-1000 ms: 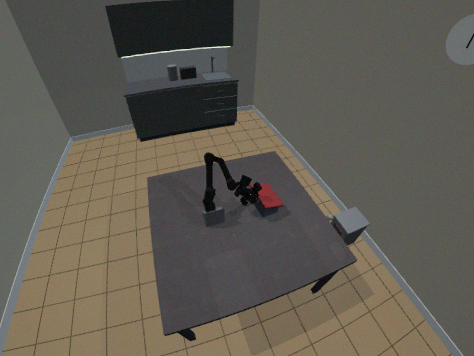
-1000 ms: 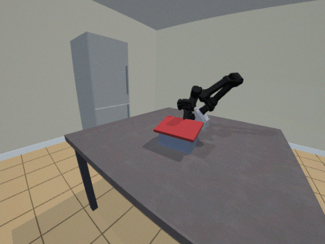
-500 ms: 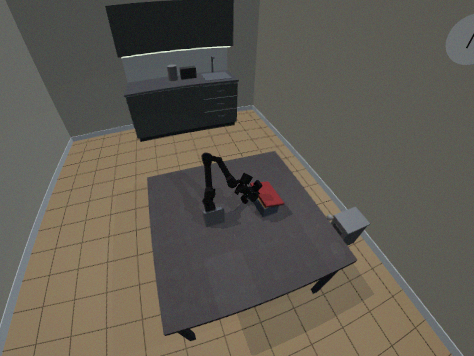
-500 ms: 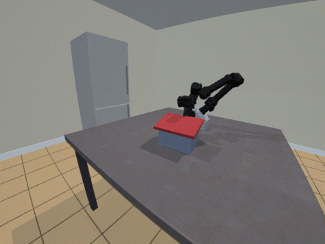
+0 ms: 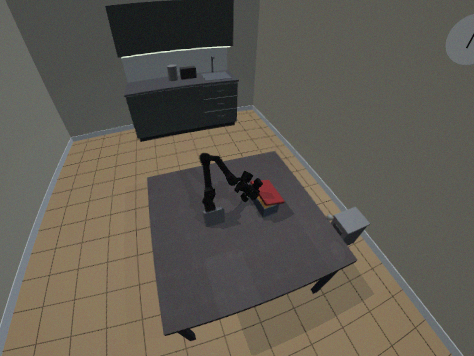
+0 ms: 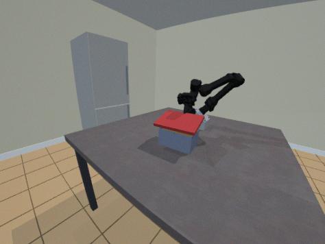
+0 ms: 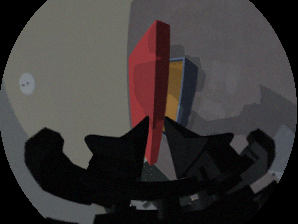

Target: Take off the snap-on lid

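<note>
Now: gripper tip 80 mm short of the lid and 20 mm above it. Also, from my gripper tip: blue-grey storage box 70 mm ahead, 130 mm below.
</note>
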